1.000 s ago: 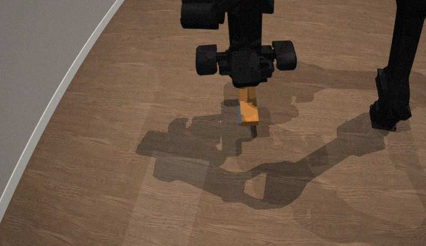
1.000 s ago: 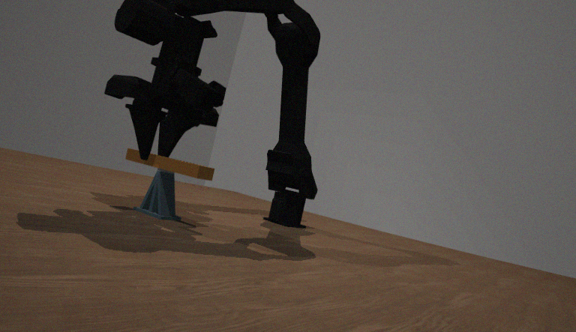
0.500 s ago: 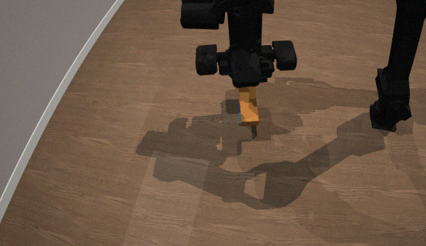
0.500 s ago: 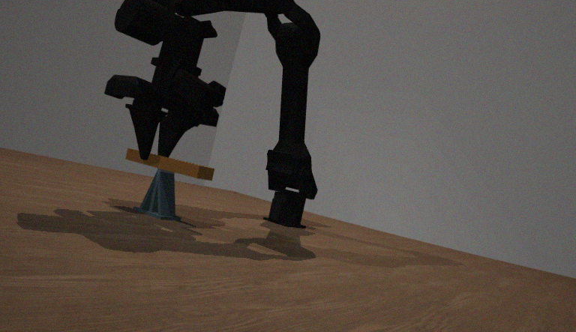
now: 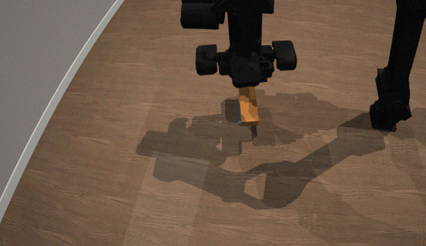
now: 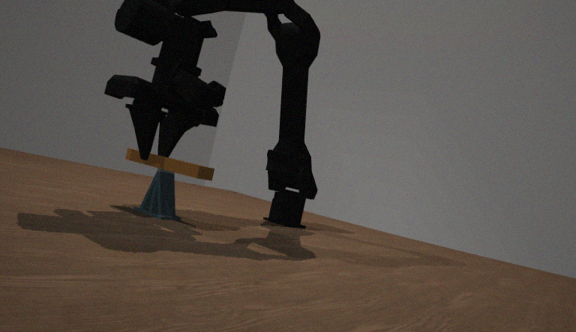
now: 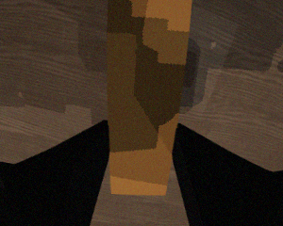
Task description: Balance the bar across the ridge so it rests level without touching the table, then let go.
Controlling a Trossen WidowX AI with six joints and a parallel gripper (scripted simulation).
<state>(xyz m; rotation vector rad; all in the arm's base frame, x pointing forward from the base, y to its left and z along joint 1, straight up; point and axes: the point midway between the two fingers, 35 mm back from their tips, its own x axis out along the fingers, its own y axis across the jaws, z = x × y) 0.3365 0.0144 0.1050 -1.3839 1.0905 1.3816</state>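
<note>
Now: the orange bar 1 cm behind my gripper tip and 3 cm to the left of it. The rest, counted from my gripper tip: green object 40 cm ahead, 51 cm to the right, 5 cm below.
</note>
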